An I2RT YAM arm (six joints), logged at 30 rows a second.
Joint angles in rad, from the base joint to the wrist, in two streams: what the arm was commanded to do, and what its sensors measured. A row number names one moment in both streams.
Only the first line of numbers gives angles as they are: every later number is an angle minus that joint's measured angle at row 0.
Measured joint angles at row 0:
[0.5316 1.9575 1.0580 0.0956 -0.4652 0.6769]
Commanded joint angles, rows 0 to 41:
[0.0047 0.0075 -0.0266 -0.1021 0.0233 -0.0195]
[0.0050 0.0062 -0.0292 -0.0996 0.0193 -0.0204]
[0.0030 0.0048 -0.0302 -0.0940 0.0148 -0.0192]
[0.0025 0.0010 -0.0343 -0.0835 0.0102 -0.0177]
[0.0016 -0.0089 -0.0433 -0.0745 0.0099 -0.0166]
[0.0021 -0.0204 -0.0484 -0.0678 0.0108 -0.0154]
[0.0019 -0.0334 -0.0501 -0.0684 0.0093 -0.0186]
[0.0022 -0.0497 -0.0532 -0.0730 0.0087 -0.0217]
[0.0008 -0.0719 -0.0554 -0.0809 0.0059 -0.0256]
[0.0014 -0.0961 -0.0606 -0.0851 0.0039 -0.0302]
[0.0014 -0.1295 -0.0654 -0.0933 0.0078 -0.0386]
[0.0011 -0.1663 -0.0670 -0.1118 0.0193 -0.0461]
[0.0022 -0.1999 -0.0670 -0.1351 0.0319 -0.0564]
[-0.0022 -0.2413 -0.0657 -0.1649 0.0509 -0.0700]
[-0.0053 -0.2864 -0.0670 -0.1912 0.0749 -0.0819]
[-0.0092 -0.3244 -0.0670 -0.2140 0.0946 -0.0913]
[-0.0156 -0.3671 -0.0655 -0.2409 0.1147 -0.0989]
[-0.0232 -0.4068 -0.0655 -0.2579 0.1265 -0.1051]
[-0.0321 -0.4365 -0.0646 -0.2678 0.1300 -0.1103]
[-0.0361 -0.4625 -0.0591 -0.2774 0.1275 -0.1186]
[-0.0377 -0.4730 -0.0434 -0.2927 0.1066 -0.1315]
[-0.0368 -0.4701 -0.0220 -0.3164 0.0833 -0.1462]
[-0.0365 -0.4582 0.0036 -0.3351 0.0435 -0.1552]
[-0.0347 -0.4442 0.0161 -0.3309 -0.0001 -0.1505]
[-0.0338 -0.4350 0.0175 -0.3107 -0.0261 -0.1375]
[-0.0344 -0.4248 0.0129 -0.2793 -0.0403 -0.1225]
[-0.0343 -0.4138 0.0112 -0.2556 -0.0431 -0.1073]
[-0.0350 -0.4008 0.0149 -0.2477 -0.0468 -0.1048]
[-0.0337 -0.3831 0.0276 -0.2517 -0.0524 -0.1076]
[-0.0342 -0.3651 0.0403 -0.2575 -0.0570 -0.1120]
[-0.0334 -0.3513 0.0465 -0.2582 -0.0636 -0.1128]
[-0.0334 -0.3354 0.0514 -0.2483 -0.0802 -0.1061]
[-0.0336 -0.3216 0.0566 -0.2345 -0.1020 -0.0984]
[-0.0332 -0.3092 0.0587 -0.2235 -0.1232 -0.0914]
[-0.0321 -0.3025 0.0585 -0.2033 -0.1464 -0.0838]
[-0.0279 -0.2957 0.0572 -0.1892 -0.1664 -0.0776]
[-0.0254 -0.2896 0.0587 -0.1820 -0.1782 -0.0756]
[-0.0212 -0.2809 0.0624 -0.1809 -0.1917 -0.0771]
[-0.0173 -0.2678 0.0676 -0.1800 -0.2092 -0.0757]
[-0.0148 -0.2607 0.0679 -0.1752 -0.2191 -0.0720]
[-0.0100 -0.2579 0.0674 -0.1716 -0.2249 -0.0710]
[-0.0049 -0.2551 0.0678 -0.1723 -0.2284 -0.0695]
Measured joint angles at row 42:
[-0.0214 -0.2430 0.0256 -0.2182 -0.1625 -0.0816]
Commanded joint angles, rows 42 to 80:
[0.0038 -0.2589 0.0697 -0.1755 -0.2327 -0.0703]
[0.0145 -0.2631 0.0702 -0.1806 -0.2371 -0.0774]
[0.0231 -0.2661 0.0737 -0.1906 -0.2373 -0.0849]
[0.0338 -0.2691 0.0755 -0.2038 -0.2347 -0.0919]
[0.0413 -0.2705 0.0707 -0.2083 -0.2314 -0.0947]
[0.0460 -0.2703 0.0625 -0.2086 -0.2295 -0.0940]
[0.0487 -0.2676 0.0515 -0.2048 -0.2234 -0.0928]
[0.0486 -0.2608 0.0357 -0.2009 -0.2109 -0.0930]
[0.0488 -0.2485 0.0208 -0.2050 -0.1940 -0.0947]
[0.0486 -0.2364 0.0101 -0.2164 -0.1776 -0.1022]
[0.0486 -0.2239 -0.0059 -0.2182 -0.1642 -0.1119]
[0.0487 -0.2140 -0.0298 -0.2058 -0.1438 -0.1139]
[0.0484 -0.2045 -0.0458 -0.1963 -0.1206 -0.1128]
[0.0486 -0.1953 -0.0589 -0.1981 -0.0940 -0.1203]
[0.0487 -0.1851 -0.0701 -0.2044 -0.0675 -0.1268]
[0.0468 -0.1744 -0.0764 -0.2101 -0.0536 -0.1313]
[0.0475 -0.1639 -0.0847 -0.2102 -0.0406 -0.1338]
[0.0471 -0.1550 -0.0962 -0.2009 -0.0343 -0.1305]
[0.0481 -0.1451 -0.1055 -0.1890 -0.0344 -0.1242]
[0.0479 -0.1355 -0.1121 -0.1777 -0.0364 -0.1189]
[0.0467 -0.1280 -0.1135 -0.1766 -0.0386 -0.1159]
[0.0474 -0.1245 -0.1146 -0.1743 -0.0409 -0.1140]
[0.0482 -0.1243 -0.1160 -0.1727 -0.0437 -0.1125]
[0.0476 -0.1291 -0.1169 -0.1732 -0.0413 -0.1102]
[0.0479 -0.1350 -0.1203 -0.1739 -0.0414 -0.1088]
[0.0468 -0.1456 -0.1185 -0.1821 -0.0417 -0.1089]
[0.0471 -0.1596 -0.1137 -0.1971 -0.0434 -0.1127]
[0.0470 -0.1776 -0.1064 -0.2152 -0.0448 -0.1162]
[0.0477 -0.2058 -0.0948 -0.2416 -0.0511 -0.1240]
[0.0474 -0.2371 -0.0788 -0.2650 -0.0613 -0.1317]
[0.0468 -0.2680 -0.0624 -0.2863 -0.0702 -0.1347]
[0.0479 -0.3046 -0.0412 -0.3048 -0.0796 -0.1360]
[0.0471 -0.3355 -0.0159 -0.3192 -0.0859 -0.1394]
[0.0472 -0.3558 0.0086 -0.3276 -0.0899 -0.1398]
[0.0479 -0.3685 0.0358 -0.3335 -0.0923 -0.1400]
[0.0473 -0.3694 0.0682 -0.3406 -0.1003 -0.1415]
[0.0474 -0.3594 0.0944 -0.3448 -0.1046 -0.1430]
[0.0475 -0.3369 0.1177 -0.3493 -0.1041 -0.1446]
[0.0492 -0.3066 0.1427 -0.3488 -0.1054 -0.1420]
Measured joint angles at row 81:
[0.0507 -0.3311 0.0702 -0.3296 -0.0939 -0.1243]
